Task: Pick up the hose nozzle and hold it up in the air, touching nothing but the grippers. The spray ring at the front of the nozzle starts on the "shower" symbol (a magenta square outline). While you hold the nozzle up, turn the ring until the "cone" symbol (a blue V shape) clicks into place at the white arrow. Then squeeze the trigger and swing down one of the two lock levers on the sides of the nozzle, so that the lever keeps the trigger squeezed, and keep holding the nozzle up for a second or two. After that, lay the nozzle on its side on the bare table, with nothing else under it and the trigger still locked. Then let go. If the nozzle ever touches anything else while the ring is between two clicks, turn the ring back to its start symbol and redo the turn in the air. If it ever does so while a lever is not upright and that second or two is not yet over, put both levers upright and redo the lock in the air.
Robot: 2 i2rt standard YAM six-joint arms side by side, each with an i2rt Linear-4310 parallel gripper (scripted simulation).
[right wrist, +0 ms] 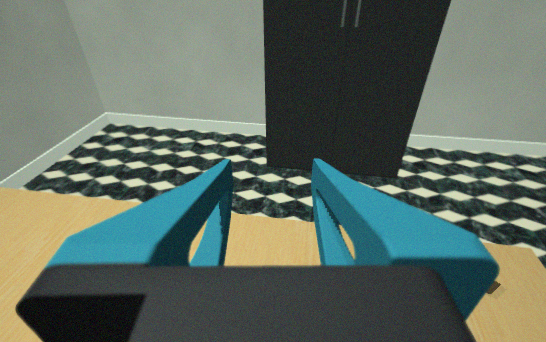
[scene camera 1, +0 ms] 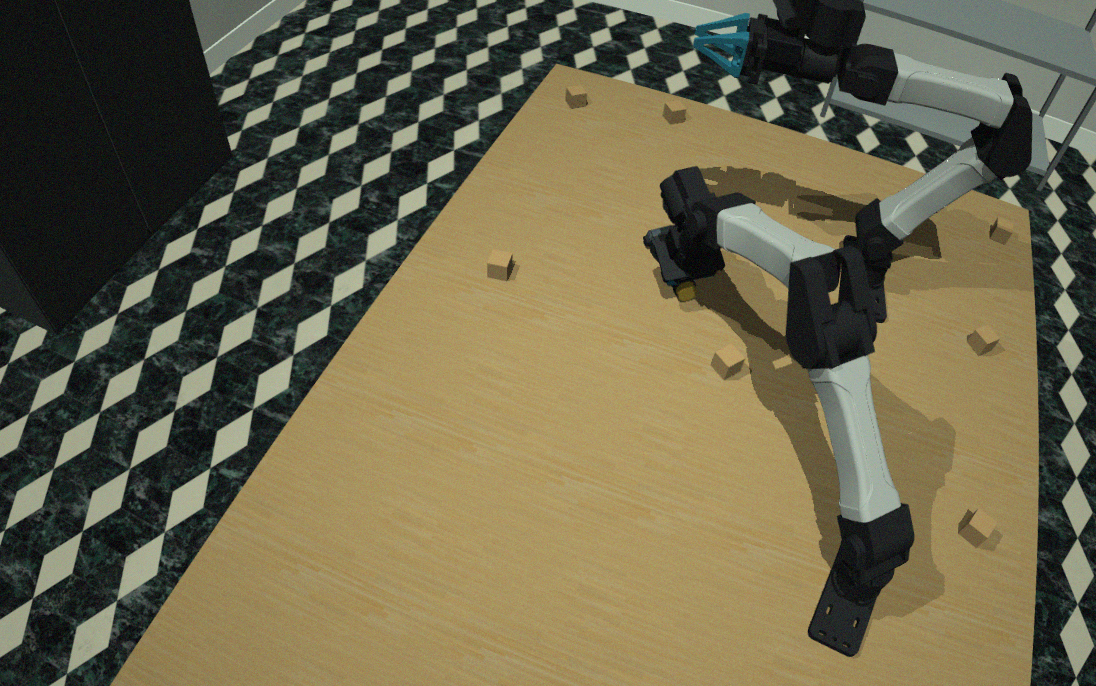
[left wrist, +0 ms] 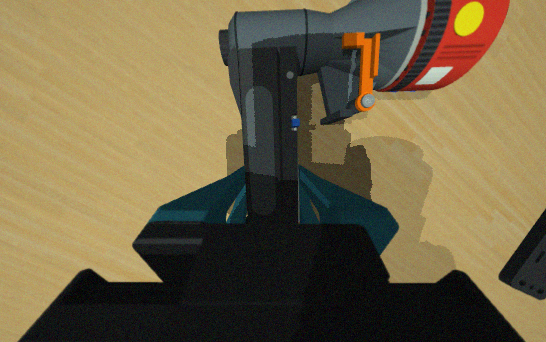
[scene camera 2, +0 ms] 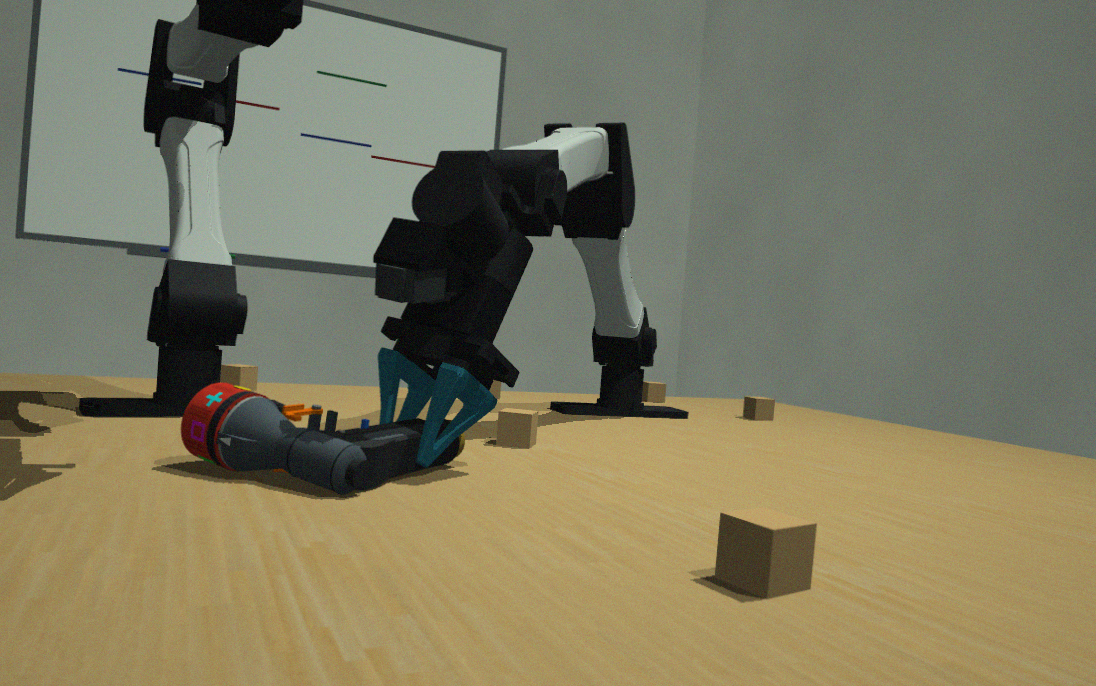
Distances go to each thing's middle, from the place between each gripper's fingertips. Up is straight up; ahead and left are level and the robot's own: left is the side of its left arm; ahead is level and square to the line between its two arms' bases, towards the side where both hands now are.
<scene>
The red spray ring (scene camera 2: 205,413) is 370 mm below my right hand (scene camera 1: 694,36), 90 mm behind it and 30 mm to the right of it.
Now: left hand 4 cm past the red spray ring, 12 cm to the left of it and 1 cm below it.
</scene>
